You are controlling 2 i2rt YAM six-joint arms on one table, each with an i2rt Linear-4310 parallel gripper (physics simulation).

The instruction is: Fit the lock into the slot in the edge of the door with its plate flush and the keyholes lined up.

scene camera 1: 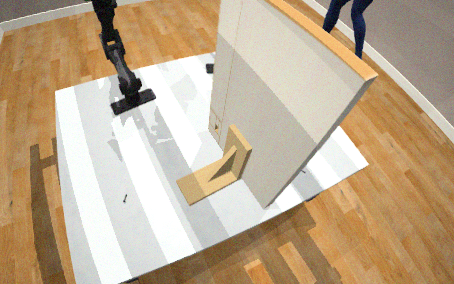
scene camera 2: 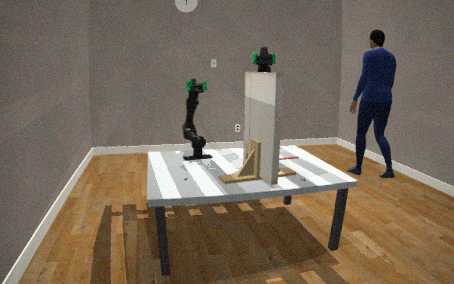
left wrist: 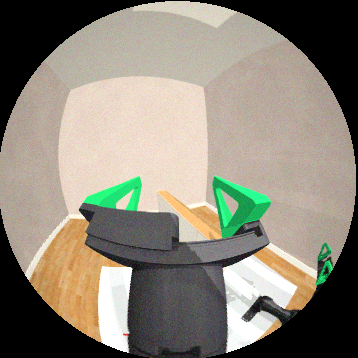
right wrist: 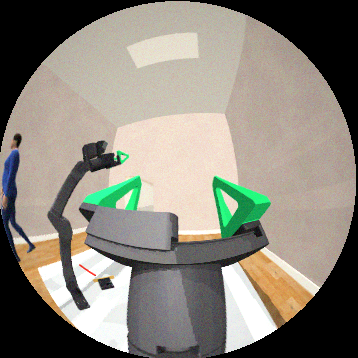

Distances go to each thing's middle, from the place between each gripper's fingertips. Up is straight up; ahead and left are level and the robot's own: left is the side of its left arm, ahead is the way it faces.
The door point(scene camera 1: 286, 84) is 490 mm ahead of my right hand, 220 mm to the left of it and 230 mm below it. From my right hand the other things lie so: tan wooden bracket point(scene camera 1: 208, 180) (490 mm ahead, 220 mm to the left, 440 mm below).
I see my left gripper 41 cm above the door, 13 cm short of it and 8 cm to the left of it. The rest, counted from my left hand: tan wooden bracket (62 cm below, 13 cm ahead, 8 cm to the right).
